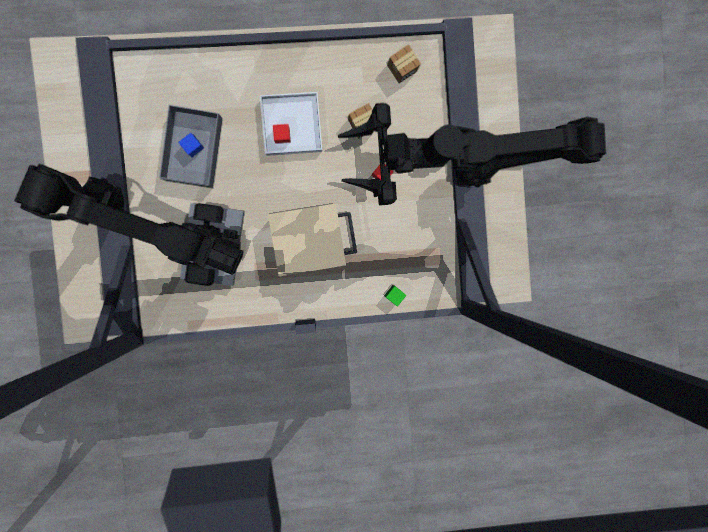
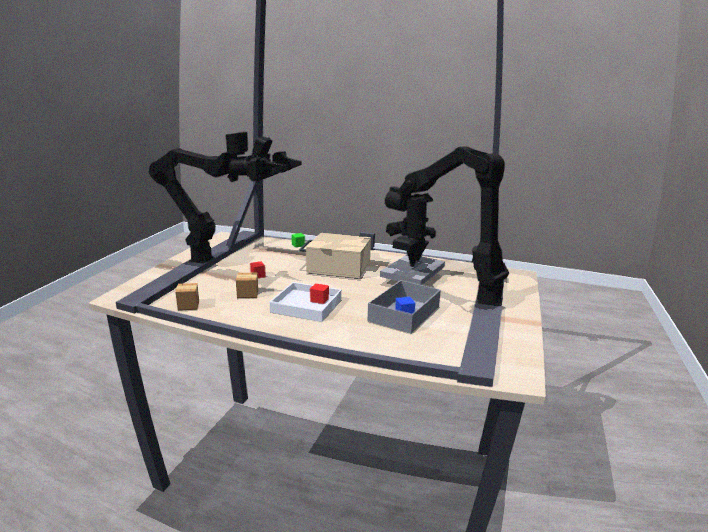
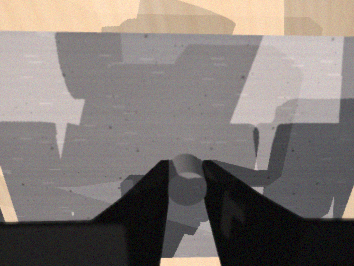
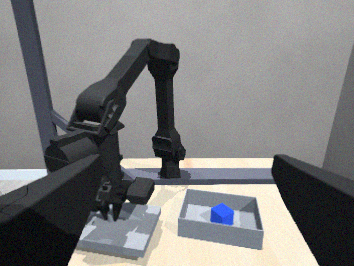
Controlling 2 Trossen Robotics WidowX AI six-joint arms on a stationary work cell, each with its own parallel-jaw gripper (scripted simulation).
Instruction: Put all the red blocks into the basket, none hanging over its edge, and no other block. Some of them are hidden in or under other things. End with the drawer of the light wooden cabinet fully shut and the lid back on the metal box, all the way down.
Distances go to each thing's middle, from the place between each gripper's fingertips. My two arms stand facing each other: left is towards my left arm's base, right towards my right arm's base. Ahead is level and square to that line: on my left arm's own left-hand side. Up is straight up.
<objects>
The metal box (image 1: 176,164) is 250 mm ahead of my left hand, 50 mm below it and 30 mm to the left of it. From my left hand the other things lie so: white basket (image 1: 300,111) (290 mm ahead, 220 mm to the right, 70 mm below); light wooden cabinet (image 1: 309,239) (250 mm to the right, 40 mm below, 10 mm behind); grey metal lid (image 2: 426,268) (40 mm below).
The light wooden cabinet lies 14 cm behind my right hand, 11 cm to the left of it and 30 cm below it. From my right hand the other things lie so: white basket (16 cm ahead, 13 cm to the left, 33 cm below); then metal box (11 cm ahead, 39 cm to the left, 32 cm below); then grey metal lid (13 cm behind, 36 cm to the left, 30 cm below).
</objects>
